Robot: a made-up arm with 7 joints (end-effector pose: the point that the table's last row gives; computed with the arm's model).
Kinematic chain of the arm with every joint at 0, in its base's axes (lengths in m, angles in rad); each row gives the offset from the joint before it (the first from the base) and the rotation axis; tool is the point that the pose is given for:
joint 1: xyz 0 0 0.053 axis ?
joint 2: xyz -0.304 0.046 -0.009 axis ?
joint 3: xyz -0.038 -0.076 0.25 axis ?
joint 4: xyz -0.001 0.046 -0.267 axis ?
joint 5: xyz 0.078 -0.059 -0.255 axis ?
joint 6: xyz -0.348 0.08 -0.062 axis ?
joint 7: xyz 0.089 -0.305 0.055 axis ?
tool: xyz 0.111 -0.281 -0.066
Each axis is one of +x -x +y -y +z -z.
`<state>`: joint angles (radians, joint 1 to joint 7).
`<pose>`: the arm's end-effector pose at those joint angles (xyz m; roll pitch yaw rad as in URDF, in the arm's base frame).
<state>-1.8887 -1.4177 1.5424 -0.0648 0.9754 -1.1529 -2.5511</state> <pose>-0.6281 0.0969 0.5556 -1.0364 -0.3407 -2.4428</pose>
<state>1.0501 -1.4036 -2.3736 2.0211 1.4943 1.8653 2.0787</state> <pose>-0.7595 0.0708 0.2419 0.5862 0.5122 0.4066</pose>
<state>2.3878 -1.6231 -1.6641 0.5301 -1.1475 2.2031 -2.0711</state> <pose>0.0090 -0.5798 0.4911 0.9192 -0.7834 -0.4469</pose>
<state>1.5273 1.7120 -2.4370 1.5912 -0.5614 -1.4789 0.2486</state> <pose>-0.3459 -0.1227 0.1632 -1.8261 -0.3942 0.6032</pose>
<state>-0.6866 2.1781 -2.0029 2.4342 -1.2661 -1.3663 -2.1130</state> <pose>-0.4184 0.6627 0.1392 -2.1636 1.0110 1.5070</pose>
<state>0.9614 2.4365 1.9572 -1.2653 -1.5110 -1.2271 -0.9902</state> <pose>-0.1966 0.3564 0.4317 -2.2822 -0.3302 -0.6268</pose>
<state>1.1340 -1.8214 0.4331 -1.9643 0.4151 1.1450 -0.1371</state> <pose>-1.0907 0.4386 0.1155 -2.5282 -1.3439 0.2590</pose>
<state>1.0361 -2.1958 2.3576 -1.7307 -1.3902 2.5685 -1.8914</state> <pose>-0.6575 0.3665 0.5927 -0.2549 -0.7090 -3.0108</pose>
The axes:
joint 1: -x
joint 2: +z
joint 3: +z
joint 4: +x
joint 5: -z
joint 6: +x
joint 7: +z

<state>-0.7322 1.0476 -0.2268 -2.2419 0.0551 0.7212 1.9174</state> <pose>-0.0562 -0.2842 0.1441 -0.5130 0.9960 2.0099</pose>
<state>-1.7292 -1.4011 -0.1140 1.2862 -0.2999 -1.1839 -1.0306</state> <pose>-0.6217 0.2203 0.4568 -1.4243 0.6872 3.1050</pose>
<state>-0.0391 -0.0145 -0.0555 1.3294 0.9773 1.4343 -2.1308</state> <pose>-0.4805 0.6705 0.3393 -2.1221 -0.2019 1.9126</pose>
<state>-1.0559 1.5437 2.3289 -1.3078 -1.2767 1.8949 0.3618</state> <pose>-0.5908 0.5149 0.5535 -2.1822 1.2303 1.3171</pose>
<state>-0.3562 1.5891 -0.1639 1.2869 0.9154 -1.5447 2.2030</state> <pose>-0.5336 0.1334 0.0562 0.5638 -0.1494 -2.8574</pose>
